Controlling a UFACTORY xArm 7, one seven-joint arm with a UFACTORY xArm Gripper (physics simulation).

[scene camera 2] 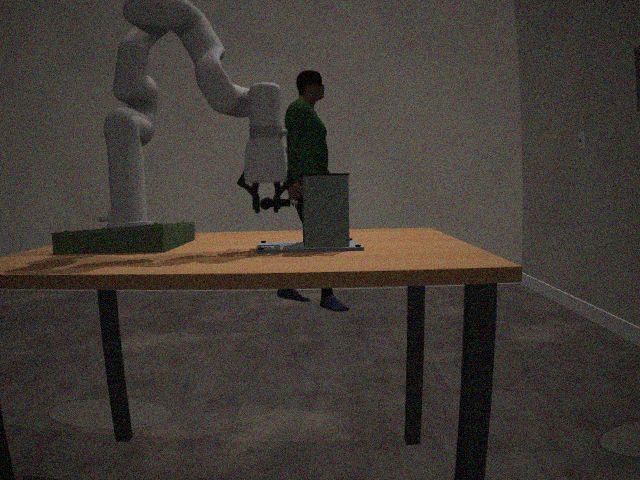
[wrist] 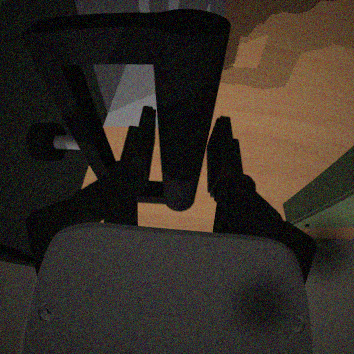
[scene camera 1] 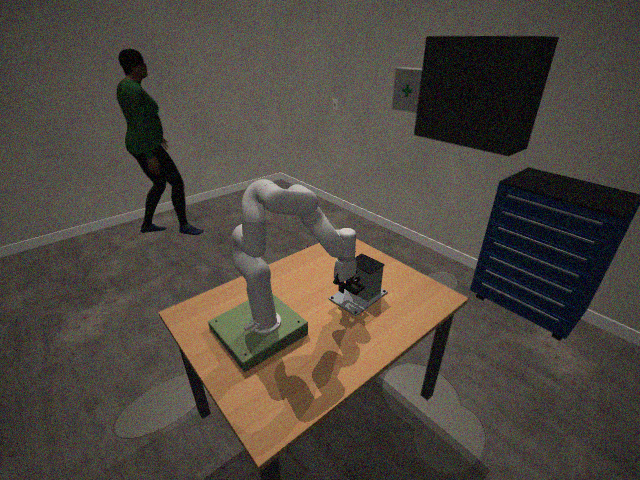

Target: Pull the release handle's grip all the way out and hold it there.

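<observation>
The release handle's dark housing (scene camera 1: pixel 373 281) (scene camera 2: pixel 325 211) (wrist: pixel 25 195) stands upright on a pale base plate (scene camera 2: pixel 281 247) (wrist: pixel 135 107). Its black grip (scene camera 2: pixel 267 203) (wrist: pixel 186 95) sticks out from the housing toward the arm's base. In the wrist view a short silver rod (wrist: pixel 65 143) shows beside a dark round collar at the housing. My gripper (scene camera 2: pixel 267 208) (wrist: pixel 183 127) points down with its fingers partly open, one on each side of the grip's bar. The bar lies between them but is not clamped. A gap shows on the housing side; the other finger is close to the bar.
The arm stands on a green block (scene camera 1: pixel 227 328) (scene camera 2: pixel 108 241) (wrist: pixel 325 205) on the wooden table (scene camera 1: pixel 413 294) (scene camera 2: pixel 439 258). A person in a green top (scene camera 1: pixel 139 113) (scene camera 2: pixel 306 134) stands beyond the table. A blue drawer cabinet (scene camera 1: pixel 547 258) and a dark wall box (scene camera 1: pixel 483 93) are at the right.
</observation>
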